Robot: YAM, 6 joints.
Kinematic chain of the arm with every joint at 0, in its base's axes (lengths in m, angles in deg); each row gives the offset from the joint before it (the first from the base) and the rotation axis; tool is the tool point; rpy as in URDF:
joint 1: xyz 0 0 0.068 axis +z
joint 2: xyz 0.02 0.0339 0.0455 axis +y
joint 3: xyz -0.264 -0.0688 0 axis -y
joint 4: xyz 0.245 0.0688 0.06 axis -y
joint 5: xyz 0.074 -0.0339 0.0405 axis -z
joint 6: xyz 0.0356 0 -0.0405 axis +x
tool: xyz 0 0 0 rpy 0 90 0
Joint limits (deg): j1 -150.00..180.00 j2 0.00..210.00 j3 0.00..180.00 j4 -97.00..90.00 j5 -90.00..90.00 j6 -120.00..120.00
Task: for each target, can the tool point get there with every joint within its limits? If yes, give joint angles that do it. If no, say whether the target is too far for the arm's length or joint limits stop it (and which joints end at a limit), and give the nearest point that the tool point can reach.
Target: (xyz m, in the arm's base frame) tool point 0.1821 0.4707 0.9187
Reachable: no: too far | nearest point 0.1237 0.3197 0.6497 | short by 0.314 m
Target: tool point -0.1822 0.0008 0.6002
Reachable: yes | joints 6.93 31.65 109.75 -6.62 -39.87 -4.77
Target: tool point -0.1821 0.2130 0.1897
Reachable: yes | joints 131.90 99.77 68.04 -71.32 10.80 32.04
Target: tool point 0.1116 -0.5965 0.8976
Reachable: no: too far | nearest point 0.0726 -0.3883 0.6145 | short by 0.354 m
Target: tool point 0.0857 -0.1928 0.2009
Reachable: yes | joints -72.65 59.62 22.16 14.54 -42.97 76.42
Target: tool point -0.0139 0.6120 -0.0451
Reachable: yes | joints 89.73 192.59 154.05 41.06 -28.21 38.76
